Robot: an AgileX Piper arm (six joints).
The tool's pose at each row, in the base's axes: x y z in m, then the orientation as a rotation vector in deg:
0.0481 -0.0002 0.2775 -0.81 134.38 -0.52
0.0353 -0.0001 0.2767 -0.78 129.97 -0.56
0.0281 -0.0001 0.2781 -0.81 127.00 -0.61
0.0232 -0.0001 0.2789 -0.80 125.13 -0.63
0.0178 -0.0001 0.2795 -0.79 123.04 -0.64
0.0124 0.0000 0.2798 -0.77 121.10 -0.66
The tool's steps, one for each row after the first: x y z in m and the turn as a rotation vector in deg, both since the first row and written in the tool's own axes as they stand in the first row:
0.0095 0.0002 -0.0086 0.07 -4.41 0.00
0.0136 0.0002 -0.0147 0.12 -7.38 -0.04
0.0164 0.0003 -0.0188 0.15 -9.25 -0.04
0.0198 0.0003 -0.0231 0.18 -11.34 -0.04
0.0233 0.0004 -0.0271 0.21 -13.28 -0.04

